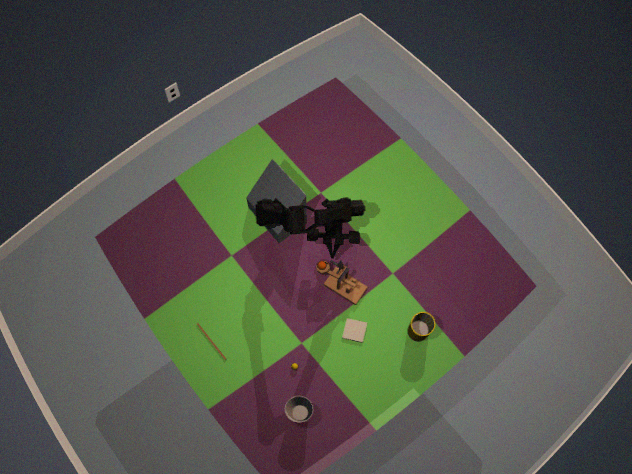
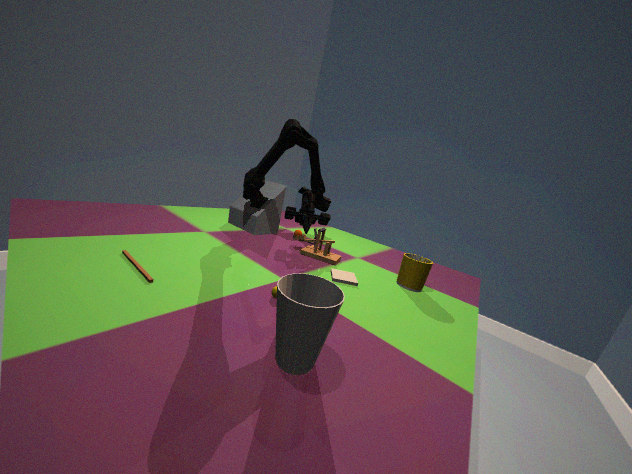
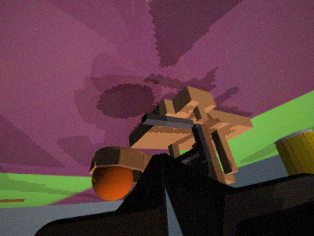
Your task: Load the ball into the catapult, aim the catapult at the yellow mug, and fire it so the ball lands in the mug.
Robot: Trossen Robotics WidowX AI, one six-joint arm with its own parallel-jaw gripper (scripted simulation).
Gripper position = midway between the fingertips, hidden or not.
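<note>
My gripper (image 1: 332, 258), (image 2: 306, 233), (image 3: 159, 160): shut, holding nothing. Wooden catapult (image 1: 339, 281), (image 2: 314, 251), (image 3: 188, 122). Yellow mug (image 2: 414, 270). Orange ball (image 3: 109, 182).
</note>
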